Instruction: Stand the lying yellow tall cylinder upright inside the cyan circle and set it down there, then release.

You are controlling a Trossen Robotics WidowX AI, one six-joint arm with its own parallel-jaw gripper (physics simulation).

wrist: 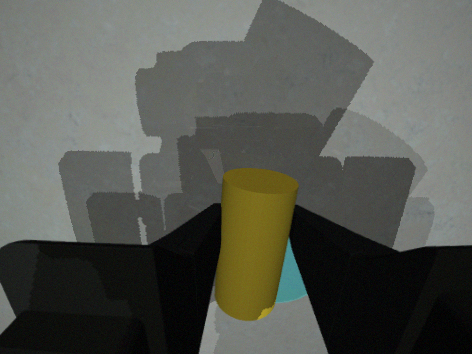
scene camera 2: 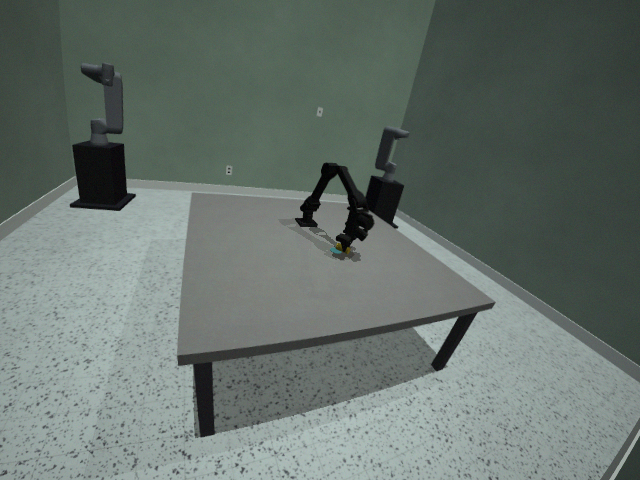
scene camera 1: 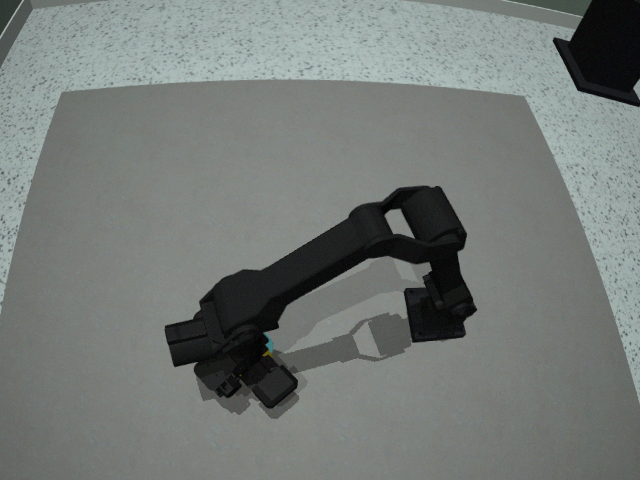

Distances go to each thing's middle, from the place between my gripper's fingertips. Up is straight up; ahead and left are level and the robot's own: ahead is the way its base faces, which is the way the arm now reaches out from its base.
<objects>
Right now the yellow cylinder [wrist: 257, 205] is 1 cm to the right of my hand and 1 cm behind it. Round my hand: cyan circle [wrist: 291, 287]: 4 cm to the right, 2 cm behind, 1 cm below.
</objects>
